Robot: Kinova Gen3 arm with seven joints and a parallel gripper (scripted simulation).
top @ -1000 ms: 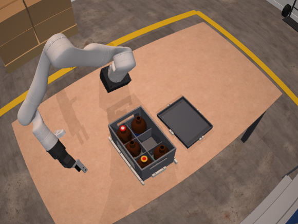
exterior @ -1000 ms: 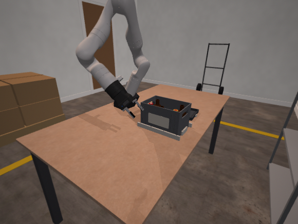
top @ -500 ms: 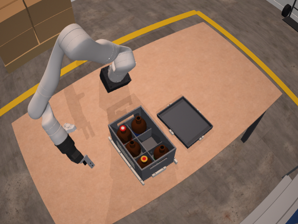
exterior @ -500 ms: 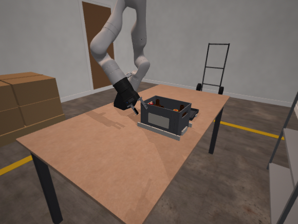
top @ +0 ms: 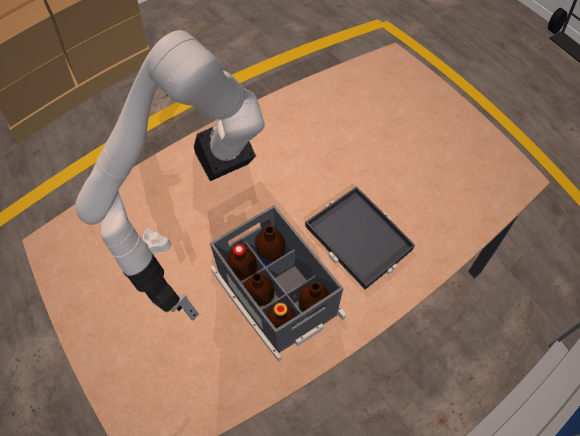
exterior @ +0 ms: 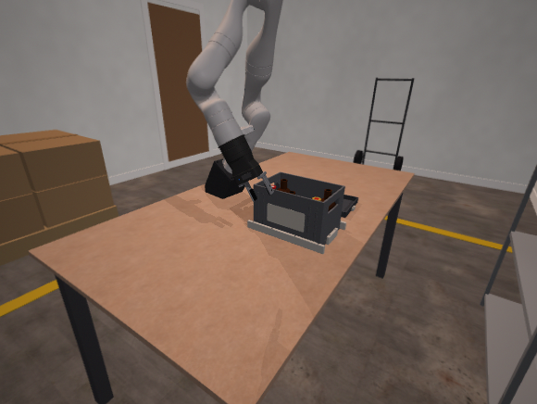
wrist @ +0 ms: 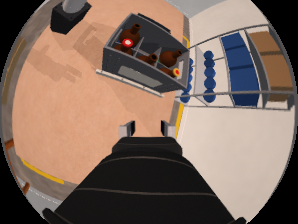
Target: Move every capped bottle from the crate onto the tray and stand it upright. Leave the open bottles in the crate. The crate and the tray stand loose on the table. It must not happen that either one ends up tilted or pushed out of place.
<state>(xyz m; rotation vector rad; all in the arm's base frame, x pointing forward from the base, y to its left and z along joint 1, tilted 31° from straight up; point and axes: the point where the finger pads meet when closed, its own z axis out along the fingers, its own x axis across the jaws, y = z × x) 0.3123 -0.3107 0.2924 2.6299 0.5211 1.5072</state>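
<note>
Right now the bottle is 90 mm behind my hand, 190 mm to the left of it and 140 mm below it. From my hand the other things lie so: dark tray: 30 mm behind, 520 mm to the left, 210 mm below; then dark grey crate: 10 mm behind, 230 mm to the left, 140 mm below.
</note>
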